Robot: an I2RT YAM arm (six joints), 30 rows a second.
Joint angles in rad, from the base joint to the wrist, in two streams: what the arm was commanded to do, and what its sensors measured. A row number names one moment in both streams.
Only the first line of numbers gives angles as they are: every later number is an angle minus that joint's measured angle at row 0.
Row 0, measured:
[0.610, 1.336, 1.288, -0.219, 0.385, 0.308]
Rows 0 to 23, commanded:
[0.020, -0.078, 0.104, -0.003, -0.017, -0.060]
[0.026, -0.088, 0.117, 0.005, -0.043, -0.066]
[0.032, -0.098, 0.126, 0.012, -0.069, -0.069]
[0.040, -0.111, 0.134, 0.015, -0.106, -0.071]
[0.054, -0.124, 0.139, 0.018, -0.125, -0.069]
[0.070, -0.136, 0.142, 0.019, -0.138, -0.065]
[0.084, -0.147, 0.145, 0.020, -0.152, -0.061]
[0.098, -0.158, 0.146, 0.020, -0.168, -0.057]
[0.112, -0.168, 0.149, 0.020, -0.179, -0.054]
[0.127, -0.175, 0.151, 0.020, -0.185, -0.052]
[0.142, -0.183, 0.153, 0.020, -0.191, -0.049]
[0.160, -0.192, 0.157, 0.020, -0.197, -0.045]
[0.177, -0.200, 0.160, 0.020, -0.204, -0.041]
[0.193, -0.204, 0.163, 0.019, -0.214, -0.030]
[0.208, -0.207, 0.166, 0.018, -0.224, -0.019]
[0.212, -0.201, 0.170, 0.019, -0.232, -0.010]
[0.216, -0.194, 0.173, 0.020, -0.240, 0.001]
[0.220, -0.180, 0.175, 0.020, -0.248, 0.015]
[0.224, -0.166, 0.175, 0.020, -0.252, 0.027]
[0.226, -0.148, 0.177, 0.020, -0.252, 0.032]
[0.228, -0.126, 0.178, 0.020, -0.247, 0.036]
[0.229, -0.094, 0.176, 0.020, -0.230, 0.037]
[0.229, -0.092, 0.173, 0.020, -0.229, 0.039]
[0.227, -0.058, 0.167, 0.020, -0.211, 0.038]
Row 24, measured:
[0.224, -0.148, 0.147, -0.027, -0.237, 0.014]
